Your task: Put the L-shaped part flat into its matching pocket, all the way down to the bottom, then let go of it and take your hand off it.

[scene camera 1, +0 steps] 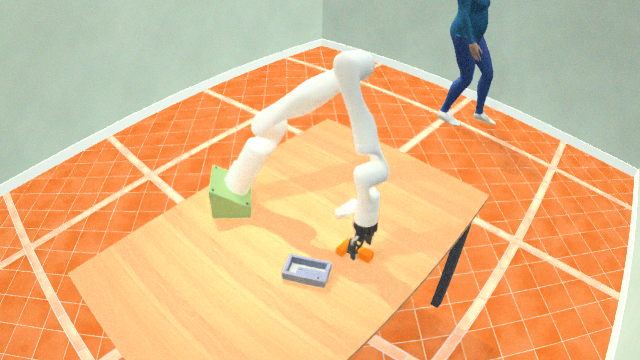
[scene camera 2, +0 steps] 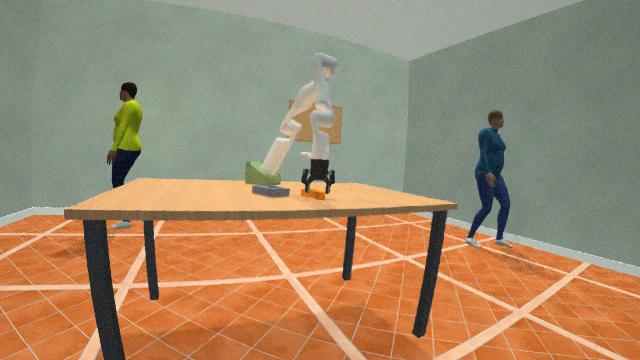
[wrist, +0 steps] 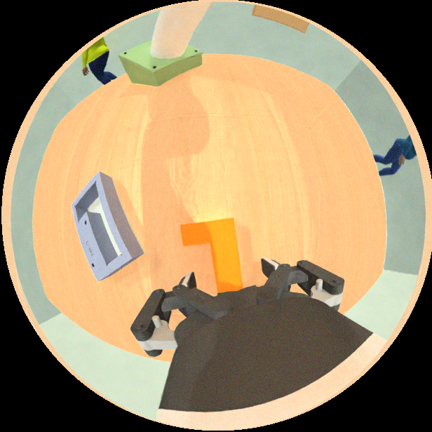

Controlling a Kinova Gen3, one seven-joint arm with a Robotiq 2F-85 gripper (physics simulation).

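Where they show: gripper, between the fingertips: (scene camera 1: 360, 251) (scene camera 2: 317, 194); arm's base, origin of its link: (scene camera 1: 236, 186) (scene camera 2: 267, 170).
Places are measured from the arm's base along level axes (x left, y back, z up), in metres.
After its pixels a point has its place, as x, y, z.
Note:
The orange L-shaped part (scene camera 1: 366, 254) {0.085, -0.536, -0.048} (scene camera 2: 318, 195) {0.081, -0.547, -0.060} (wrist: 227, 252) lies flat on the table, outside the pocket. My gripper (scene camera 1: 359, 250) {0.095, -0.506, -0.061} (scene camera 2: 318, 191) {0.095, -0.506, -0.061} (wrist: 228, 272) is open and low over the part, pointing down. Its fingers stand on either side of the part's long arm, with gaps to both sides in the wrist view. The gripper hides some of the part. The blue-grey block (scene camera 1: 303, 283) {-0.131, -0.456, -0.070} (scene camera 2: 270, 191) {-0.107, -0.501, -0.052} (wrist: 120, 217) with the L-shaped pocket lies beside the part, to the left in all three views. The pocket is empty, and its pale floor shows in the wrist view.
The wooden table (scene camera 1: 200, 280) {-0.361, -0.207, -0.078} (scene camera 2: 200, 200) {-0.379, -0.570, -0.078} (wrist: 250, 125) bears everything. The arm's green base (scene camera 1: 229, 205) {-0.080, -0.050, -0.015} (scene camera 2: 257, 174) {-0.072, -0.057, -0.018} (wrist: 160, 70) stands at the table's far side. A person in teal (scene camera 1: 470, 30) (scene camera 2: 491, 150) and one in yellow (scene camera 2: 128, 125) are on the floor away from the table.

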